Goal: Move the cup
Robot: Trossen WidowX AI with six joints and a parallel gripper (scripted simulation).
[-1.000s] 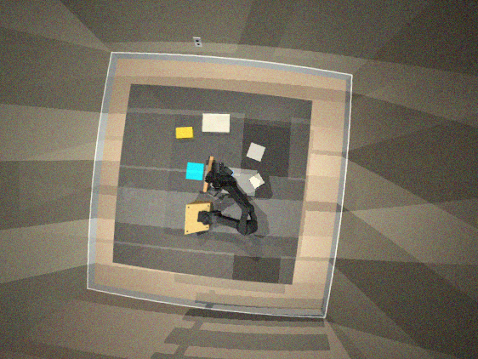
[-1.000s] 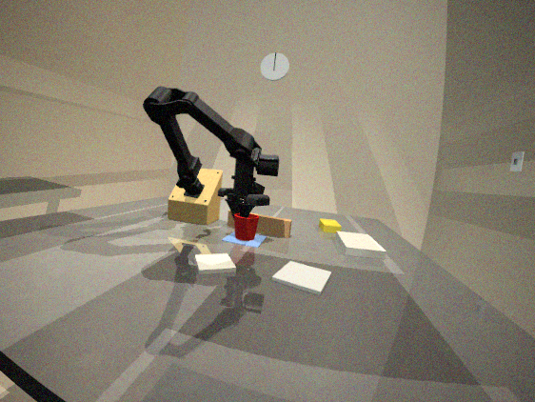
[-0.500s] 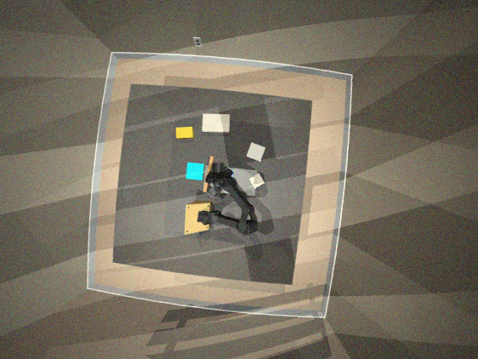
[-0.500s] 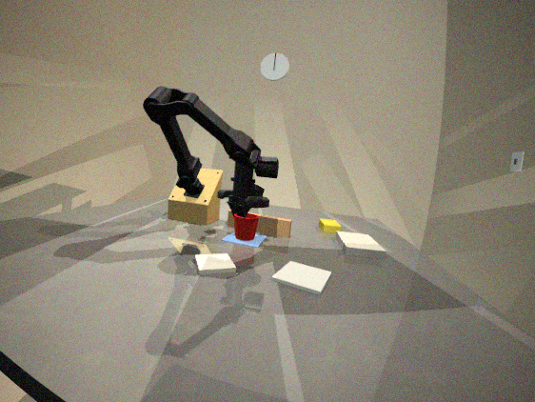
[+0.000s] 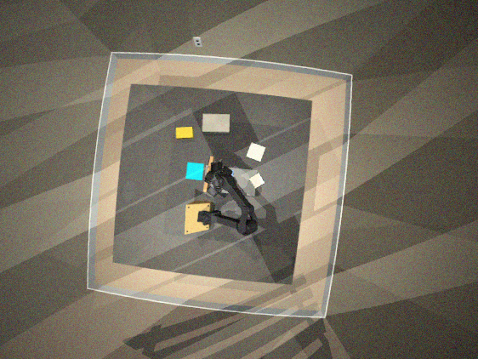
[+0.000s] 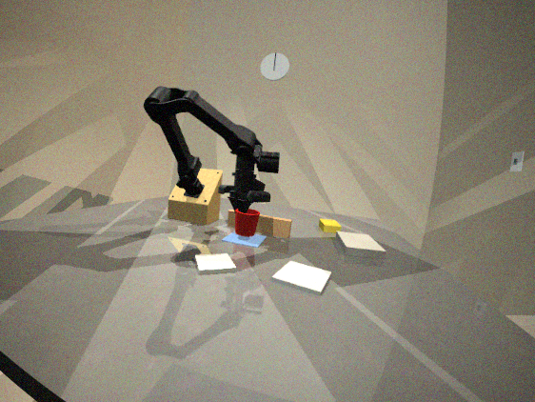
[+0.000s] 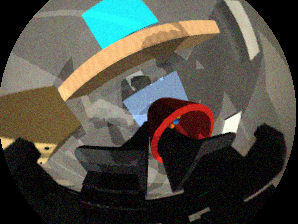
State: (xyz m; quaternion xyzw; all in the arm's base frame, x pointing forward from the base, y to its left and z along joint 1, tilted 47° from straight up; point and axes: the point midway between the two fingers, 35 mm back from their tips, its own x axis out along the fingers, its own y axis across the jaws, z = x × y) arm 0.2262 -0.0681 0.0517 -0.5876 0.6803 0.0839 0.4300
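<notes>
My gripper tip is now 190 mm to the right of the cyan pad, 60 mm above it and 40 mm short of it. Also, from my gripper tip: cup: 30 mm ahead, 20 mm to the right; then wooden bar: 90 mm to the left, 40 mm ahead, 30 mm below; then light blue pad: 60 mm below, 30 mm ahead, 20 mm to the right.
</notes>
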